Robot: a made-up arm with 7 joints.
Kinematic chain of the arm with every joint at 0, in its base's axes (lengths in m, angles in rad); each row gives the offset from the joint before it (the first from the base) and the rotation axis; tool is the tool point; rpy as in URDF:
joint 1: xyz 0 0 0.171 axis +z
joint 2: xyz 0 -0.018 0.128 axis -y
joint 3: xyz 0 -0.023 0.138 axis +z
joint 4: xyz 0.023 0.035 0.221 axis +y
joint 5: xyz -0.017 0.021 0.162 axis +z
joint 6: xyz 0 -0.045 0.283 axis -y
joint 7: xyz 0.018 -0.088 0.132 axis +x
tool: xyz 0 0 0 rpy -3.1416 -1.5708 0
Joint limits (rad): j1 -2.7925..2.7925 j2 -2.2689..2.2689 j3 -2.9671..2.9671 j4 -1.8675..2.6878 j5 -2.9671..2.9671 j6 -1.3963..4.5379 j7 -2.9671..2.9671
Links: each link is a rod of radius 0.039 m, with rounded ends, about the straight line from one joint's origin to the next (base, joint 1, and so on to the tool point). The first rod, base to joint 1, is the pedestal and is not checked.
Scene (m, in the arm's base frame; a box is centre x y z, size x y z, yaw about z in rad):
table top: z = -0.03
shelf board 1: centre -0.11 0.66 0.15 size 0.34 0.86 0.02 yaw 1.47
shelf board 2: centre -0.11 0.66 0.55 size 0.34 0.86 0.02 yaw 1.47
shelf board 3: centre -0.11 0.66 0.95 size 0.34 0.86 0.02 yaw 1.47
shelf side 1: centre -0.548 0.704 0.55 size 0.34 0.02 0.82 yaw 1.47
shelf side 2: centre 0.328 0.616 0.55 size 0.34 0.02 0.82 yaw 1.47
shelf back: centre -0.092 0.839 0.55 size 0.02 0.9 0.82 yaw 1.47
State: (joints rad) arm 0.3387 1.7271 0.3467 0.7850 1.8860 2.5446 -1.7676
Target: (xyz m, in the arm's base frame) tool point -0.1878 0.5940 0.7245
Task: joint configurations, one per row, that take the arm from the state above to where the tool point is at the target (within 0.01 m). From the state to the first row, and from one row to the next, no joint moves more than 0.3 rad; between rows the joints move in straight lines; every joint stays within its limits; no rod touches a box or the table.
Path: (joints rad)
1: 0.4856 1.4639 0.3733 0.7774 1.9173 2.4057 -1.7676
2: 0.6324 1.2006 0.3998 0.7697 1.9486 2.2668 -1.7676
3: 0.7793 0.9374 0.4264 0.7621 1.9800 2.1278 -1.7676
4: 0.9261 0.6741 0.4530 0.7544 2.0113 1.9889 -1.7676
5: 1.0730 0.4109 0.4795 0.7468 2.0426 1.8500 -1.7676
6: 1.2198 0.1476 0.5061 0.7392 2.0739 1.7111 -1.7676
7: 1.3667 -0.1156 0.5327 0.7315 2.1053 1.5721 -1.7676
8: 1.5135 -0.3789 0.5592 0.7239 2.1366 1.4332 -1.7676

